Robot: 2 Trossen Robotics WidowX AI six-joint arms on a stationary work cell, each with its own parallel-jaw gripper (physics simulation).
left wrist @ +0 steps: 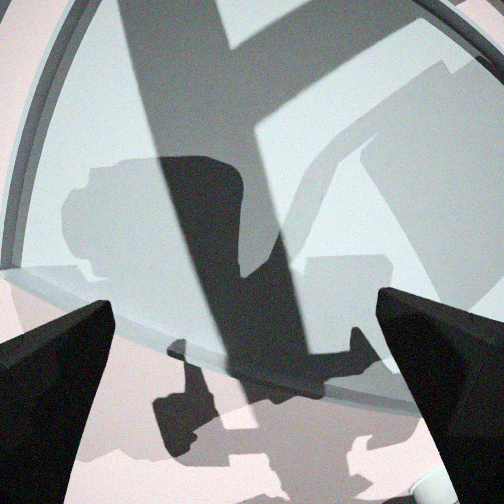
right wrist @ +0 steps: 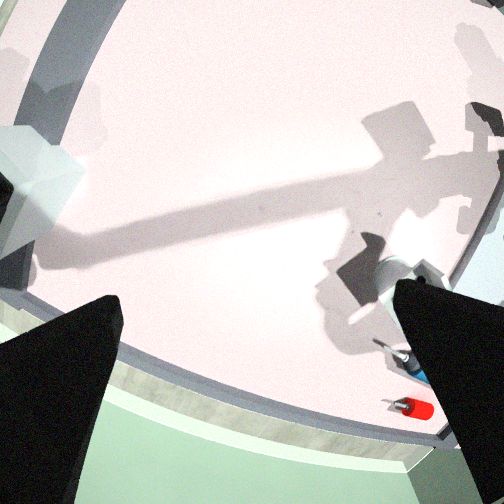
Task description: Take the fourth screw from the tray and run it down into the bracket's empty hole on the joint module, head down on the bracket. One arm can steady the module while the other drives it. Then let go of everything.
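In the left wrist view my left gripper is open and empty above a pale blue-grey tray with a raised rim, crossed by dark arm shadows. I see no screw on the part of the tray in view. A small white part shows at the bottom right edge; I cannot tell what it is. In the right wrist view my right gripper is open and empty over the pink table. A grey-white rounded body, probably the joint module, sits far right, half hidden behind my right finger. The bracket and its holes are hidden.
A blue-handled driver and a short red-handled tool lie near the table's rim at the lower right. A pale blue block stands at the left edge. The tray's edge shows at the far right.
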